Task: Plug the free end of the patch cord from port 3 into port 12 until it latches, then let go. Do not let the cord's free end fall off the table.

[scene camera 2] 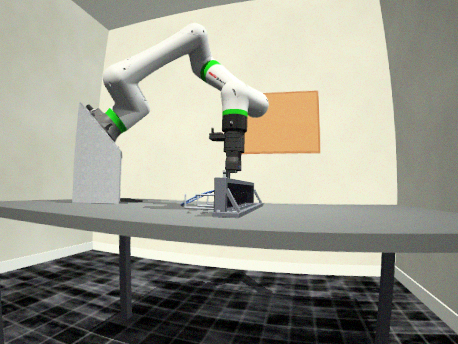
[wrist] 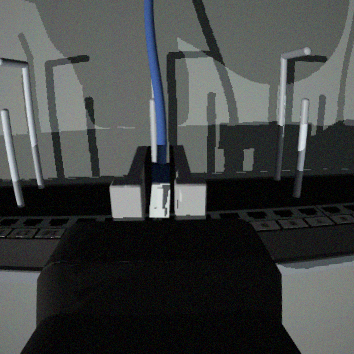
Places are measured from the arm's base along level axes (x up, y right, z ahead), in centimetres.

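Where they show: gripper, fingertip midpoint: [wrist: 160,163]; arm's base at its link origin: [scene camera 2: 102,131].
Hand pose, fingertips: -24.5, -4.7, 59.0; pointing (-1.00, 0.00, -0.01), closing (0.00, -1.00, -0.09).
Each offset is from my fingertips to the top centre of the thing, as dx, dy, dz. "pt": to the spot under its first point. Level surfaces: height alone.
My gripper [scene camera 2: 228,175] [wrist: 160,163] is shut on the plug {+1.0, -0.1, +2.1} [wrist: 160,200] at the cord's free end, a pale clear plug with a dark blue boot. In the wrist view the blue cord {pt -0.7, +0.6, -5.0} [wrist: 156,75] runs up from the plug to the top edge. The patch panel {+2.9, +0.1, +1.7} [scene camera 2: 220,196] [wrist: 30,252] stands upright on the table, and the fingers are at its top. In the wrist view a row of ports shows left and right of the fingers. The gripper body and fingers hide the ports at the middle, so port 12 and how deep the plug sits cannot be told.
Pale rod cable guides [scene camera 2: 205,195] [wrist: 282,115] stick out on the panel's cord side, some on either side of the fingers. One thin rod {pt -1.6, +0.6, -2.0} [wrist: 153,125] stands close beside the cord. The panel stands on the grey table {dx -7.2} [scene camera 2: 325,220]. The arm's pedestal [scene camera 2: 95,170] is at the left.
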